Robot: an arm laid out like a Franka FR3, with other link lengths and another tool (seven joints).
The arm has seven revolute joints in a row. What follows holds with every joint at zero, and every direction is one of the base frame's. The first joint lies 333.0 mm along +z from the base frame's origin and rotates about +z. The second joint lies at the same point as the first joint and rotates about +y. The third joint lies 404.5 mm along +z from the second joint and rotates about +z. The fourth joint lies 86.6 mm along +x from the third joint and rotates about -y. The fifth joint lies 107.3 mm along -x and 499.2 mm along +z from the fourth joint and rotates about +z. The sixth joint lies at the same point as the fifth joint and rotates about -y. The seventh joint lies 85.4 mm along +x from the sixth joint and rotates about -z. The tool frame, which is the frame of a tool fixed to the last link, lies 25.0 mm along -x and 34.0 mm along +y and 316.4 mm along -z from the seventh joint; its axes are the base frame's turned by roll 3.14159, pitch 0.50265 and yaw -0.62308 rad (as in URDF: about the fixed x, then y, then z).
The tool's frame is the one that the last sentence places.
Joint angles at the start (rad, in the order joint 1, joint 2, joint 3, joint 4, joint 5, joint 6, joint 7): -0.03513 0.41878 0.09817 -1.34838 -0.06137 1.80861 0.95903
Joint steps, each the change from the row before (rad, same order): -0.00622 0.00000 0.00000 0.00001 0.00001 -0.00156 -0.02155; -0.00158 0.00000 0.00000 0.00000 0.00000 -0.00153 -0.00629; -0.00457 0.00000 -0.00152 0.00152 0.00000 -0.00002 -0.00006; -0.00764 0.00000 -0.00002 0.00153 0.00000 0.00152 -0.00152; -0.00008 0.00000 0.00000 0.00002 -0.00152 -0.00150 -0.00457; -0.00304 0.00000 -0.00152 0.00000 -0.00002 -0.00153 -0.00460; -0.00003 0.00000 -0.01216 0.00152 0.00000 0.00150 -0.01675; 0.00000 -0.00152 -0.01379 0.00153 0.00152 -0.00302 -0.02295; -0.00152 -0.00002 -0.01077 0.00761 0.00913 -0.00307 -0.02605
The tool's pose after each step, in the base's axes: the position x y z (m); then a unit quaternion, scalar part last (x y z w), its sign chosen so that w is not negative. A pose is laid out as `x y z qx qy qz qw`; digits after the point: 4 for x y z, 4 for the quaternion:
0.8622 0.0633 0.3635 -0.7140 0.6580 0.1608 0.1773
0.8616 0.0620 0.3633 -0.7154 0.6565 0.1617 0.1763
0.8624 0.0569 0.3642 -0.7136 0.6585 0.1605 0.1771
0.8637 0.0503 0.3653 -0.7118 0.6605 0.1589 0.1786
0.8630 0.0498 0.3651 -0.7134 0.6590 0.1593 0.1771
0.8626 0.0460 0.3648 -0.7134 0.6592 0.1596 0.1762
0.8633 0.0367 0.3655 -0.7159 0.6575 0.1574 0.1745
0.8622 0.0266 0.3669 -0.7195 0.6544 0.1569 0.1715
0.8628 0.0197 0.3712 -0.7236 0.6493 0.1578 0.1729

